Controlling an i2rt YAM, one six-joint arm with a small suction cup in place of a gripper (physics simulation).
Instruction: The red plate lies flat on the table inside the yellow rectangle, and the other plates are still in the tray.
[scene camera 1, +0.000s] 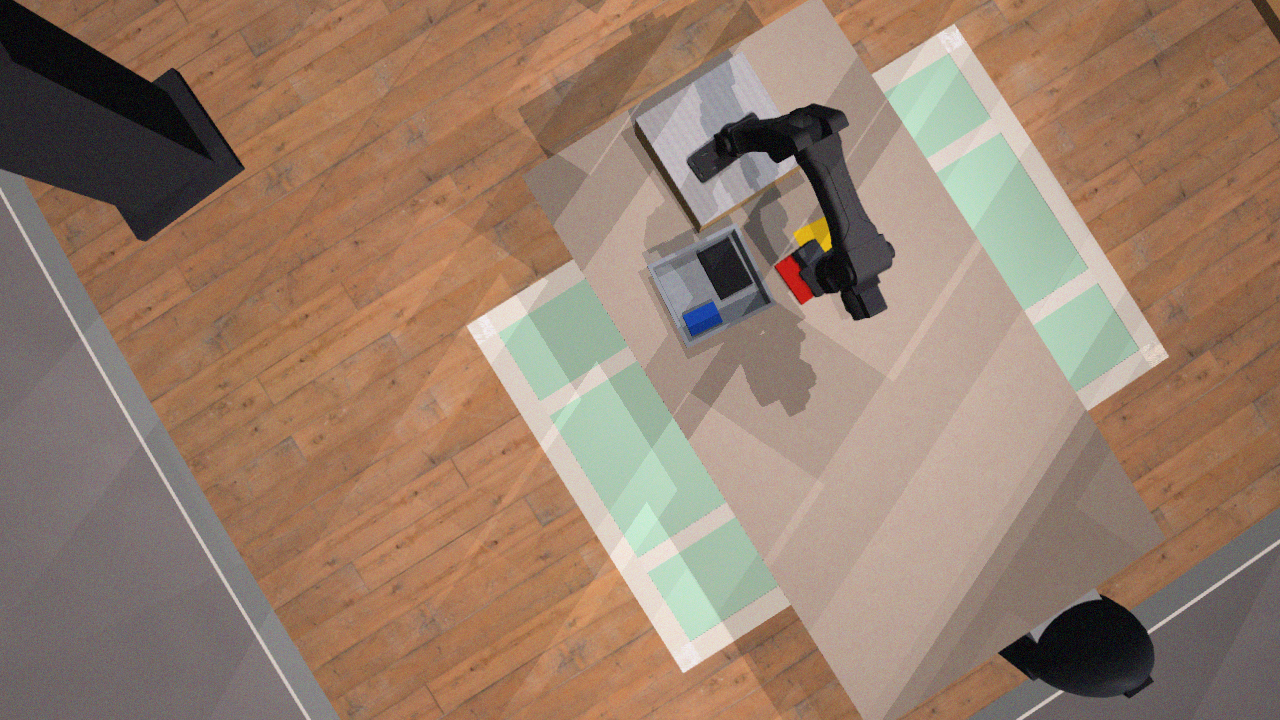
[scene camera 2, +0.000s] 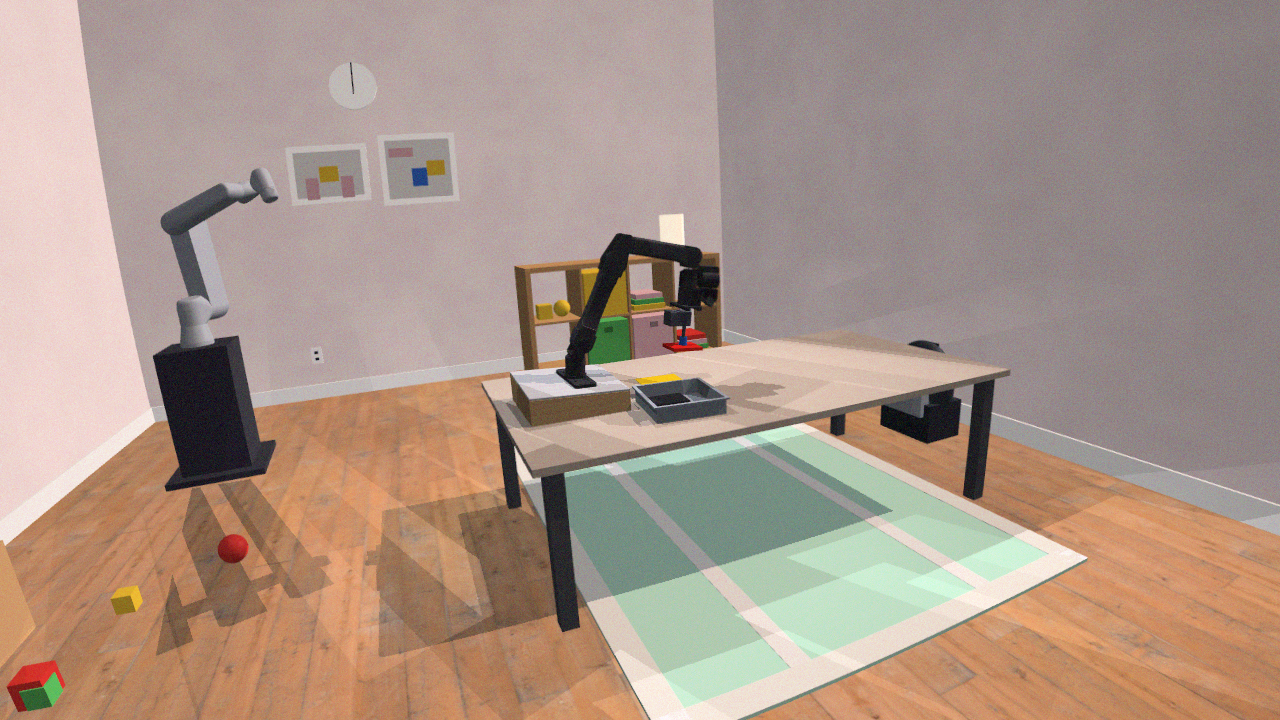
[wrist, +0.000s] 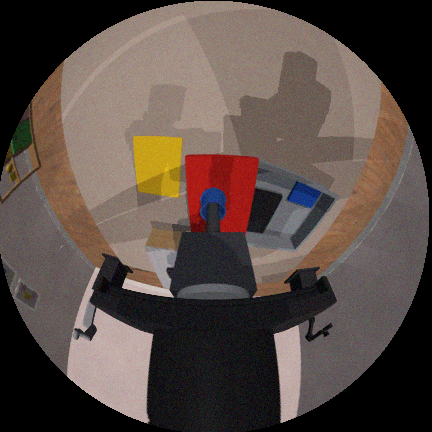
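Pixels of known places: hand at its tool point: (scene camera 2: 682, 347) (wrist: 212, 194); arm's base at its link origin: (scene camera 1: 727, 148) (scene camera 2: 575, 379).
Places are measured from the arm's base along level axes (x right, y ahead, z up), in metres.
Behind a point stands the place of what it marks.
Observation:
The red plate (scene camera 1: 793, 279) @[x 0.084, y 0.350, z 0.069 m] (scene camera 2: 682, 346) @[x 0.079, y 0.343, z 0.070 m] (wrist: 238, 187) @[x 0.081, y 0.374, z 0.067 m] hangs from my suction cup (scene camera 2: 682, 340) (wrist: 213, 202) @[x 0.053, y 0.357, z 0.060 m], high above the table and roughly level. It is off the tray's side, between the tray and the yellow rectangle in the wrist view. The yellow rectangle (scene camera 1: 811, 233) @[x -0.078, y 0.285, z -0.080 m] (scene camera 2: 659, 379) @[x -0.096, y 0.342, z -0.079 m] (wrist: 157, 165) @[x -0.081, y 0.343, z -0.079 m] lies flat on the table, partly hidden by my arm in scene camera 1. The grey tray (scene camera 1: 666, 310) @[x 0.342, y 0.233, z -0.030 m] (scene camera 2: 684, 411) @[x 0.329, y 0.204, z -0.055 m] (wrist: 272, 241) @[x 0.232, y 0.141, z -0.049 m] holds the black plate (scene camera 1: 725, 268) @[x 0.159, y 0.230, z -0.067 m] (scene camera 2: 668, 399) @[x 0.168, y 0.238, z -0.067 m] (wrist: 266, 207) @[x 0.182, y 0.251, z -0.067 m] and the blue plate (scene camera 1: 702, 317) @[x 0.280, y 0.297, z -0.067 m] (wrist: 304, 194) @[x 0.277, y 0.302, z -0.068 m]. The blue plate does not show in scene camera 2.
My arm's base stands on a wooden block with a pale top (scene camera 1: 662, 134) @[x 0.108, y -0.119, z 0.001 m] (scene camera 2: 572, 407) @[x 0.148, y -0.066, z -0.042 m] beside the tray. The tray's raised walls stand close to the yellow rectangle. The table (scene camera 1: 939, 447) @[x -0.021, y 0.921, z -0.080 m] (scene camera 2: 859, 367) @[x 0.200, y 1.010, z -0.080 m] extends away beyond them. A shelf unit (scene camera 2: 524, 313) stands behind the table.

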